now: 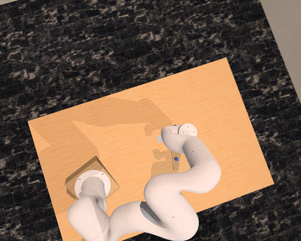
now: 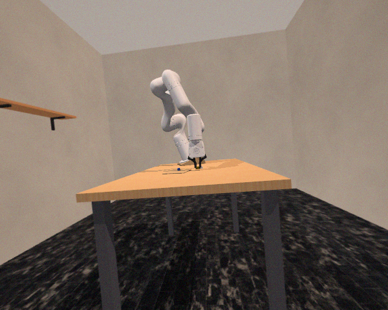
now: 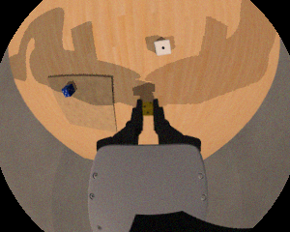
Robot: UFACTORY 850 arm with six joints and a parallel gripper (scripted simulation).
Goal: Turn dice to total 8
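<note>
My gripper is now 130 mm to the left of the tan mat, 30 mm above it and 20 mm short of it. The rest, counted from my hand: white die (90 mm behind, 20 mm below, 10 mm to the left); blue die (140 mm to the right, 20 mm below, 20 mm behind); yellow die (10 mm below).
</note>
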